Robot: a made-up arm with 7 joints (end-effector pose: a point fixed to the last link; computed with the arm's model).
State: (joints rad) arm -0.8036 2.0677 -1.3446 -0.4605 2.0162 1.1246 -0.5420
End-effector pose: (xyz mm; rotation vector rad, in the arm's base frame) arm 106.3 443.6 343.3 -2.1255 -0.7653 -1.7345
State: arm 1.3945 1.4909 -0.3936 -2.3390 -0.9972 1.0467 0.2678
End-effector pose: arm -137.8 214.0 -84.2 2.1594 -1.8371 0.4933
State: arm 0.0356 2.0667 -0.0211 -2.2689 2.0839 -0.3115 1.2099
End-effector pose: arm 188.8 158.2 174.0 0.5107 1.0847 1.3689
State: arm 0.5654 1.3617 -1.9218 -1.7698 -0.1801 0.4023 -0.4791
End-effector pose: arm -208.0 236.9 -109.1 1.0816 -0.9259 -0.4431
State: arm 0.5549 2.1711 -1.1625 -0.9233 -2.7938 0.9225 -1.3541
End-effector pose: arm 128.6 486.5 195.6 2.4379 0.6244 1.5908
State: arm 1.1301 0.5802 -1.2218 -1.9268 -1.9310 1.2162 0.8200
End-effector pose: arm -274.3 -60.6 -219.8 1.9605 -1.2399 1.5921
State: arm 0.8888 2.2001 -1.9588 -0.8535 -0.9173 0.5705 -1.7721
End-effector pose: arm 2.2 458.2 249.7 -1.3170 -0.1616 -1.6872
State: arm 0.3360 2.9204 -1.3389 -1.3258 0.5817 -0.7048 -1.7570
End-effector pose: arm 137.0 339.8 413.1 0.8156 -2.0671 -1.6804
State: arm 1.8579 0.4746 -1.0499 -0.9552 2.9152 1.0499 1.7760
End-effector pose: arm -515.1 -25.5 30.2 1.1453 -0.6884 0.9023
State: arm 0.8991 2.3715 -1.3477 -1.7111 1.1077 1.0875 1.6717
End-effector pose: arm 43.6 369.0 39.4 -1.4325 -0.2378 -0.2650
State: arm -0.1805 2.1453 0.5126 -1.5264 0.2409 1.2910 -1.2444
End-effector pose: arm 178.7 174.6 361.3 -1.6666 1.0761 -0.2816
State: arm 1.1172 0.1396 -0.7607 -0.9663 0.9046 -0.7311 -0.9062
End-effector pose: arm -302.9 -133.2 -313.3 2.1297 0.0703 1.5308
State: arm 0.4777 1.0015 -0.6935 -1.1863 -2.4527 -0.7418 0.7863
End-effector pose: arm 60.9 329.2 -279.0 0.9801 -1.5507 -0.7571
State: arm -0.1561 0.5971 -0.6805 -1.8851 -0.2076 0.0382 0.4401
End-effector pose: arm 238.7 37.6 -213.7 0.6071 -0.7933 1.7081
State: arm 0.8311 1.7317 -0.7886 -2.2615 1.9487 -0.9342 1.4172
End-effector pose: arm -7.9 204.1 -90.5 0.1802 2.4542 1.5992
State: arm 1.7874 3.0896 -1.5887 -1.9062 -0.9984 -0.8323 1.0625
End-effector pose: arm 178.0 398.2 78.2 1.3108 0.8988 -1.8291
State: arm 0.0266 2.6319 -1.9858 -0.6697 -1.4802 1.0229 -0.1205
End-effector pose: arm -12.7 333.5 480.0 -0.1668 1.0823 2.8182
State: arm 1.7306 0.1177 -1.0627 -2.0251 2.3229 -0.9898 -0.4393
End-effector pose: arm -139.6 -157.2 -133.6 -0.8057 -2.0621 -0.8522
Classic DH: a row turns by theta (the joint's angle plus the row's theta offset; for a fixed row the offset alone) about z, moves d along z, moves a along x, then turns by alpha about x. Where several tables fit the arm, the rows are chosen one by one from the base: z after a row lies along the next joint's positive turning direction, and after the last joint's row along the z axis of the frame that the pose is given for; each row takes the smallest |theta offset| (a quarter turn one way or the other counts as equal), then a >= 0, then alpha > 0; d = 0 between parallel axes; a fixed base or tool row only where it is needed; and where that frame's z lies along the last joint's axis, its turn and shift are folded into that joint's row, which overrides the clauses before.
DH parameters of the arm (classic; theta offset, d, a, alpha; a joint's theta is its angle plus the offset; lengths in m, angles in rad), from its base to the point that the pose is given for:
base (fixed): 0 0.0693 -0.0032 -1.2217
joint 1: -1.5708 0.0069 0.0141 -1.5708
joint 2: 1.2217 0.0346 0.015 1.5708
joint 3: 1.5708 -0.3219 0.0213 -1.5708
joint 4: 0 0.0352 -0.0195 1.5708
joint 5: 0 -0.2436 0.0088 -1.5708
joint 6: 0 -0.0317 -0.0267 1.5708
joint 7: 1.184 0.062 -0.0076 2.1257
tool (fixed): 0.8197 0.0063 0 0

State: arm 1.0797 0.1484 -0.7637 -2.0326 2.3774 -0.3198 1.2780
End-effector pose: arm -65.3 -51.2 -221.2 1.0126 -2.5335 0.3188
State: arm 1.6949 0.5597 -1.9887 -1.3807 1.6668 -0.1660 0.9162
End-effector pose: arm -359.9 -150.6 96.7 -1.0805 -2.1188 0.8324
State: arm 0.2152 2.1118 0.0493 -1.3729 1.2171 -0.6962 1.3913
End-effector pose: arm 265.9 346.4 204.2 0.2349 0.0460 2.0277
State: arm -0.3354 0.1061 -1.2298 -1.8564 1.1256 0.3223 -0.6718
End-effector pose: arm 165.9 -173.0 -145.0 0.3498 -0.5169 0.8106
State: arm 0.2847 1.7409 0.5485 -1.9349 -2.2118 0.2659 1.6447
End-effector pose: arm 203.0 294.8 214.5 -0.2401 2.4131 -1.0346
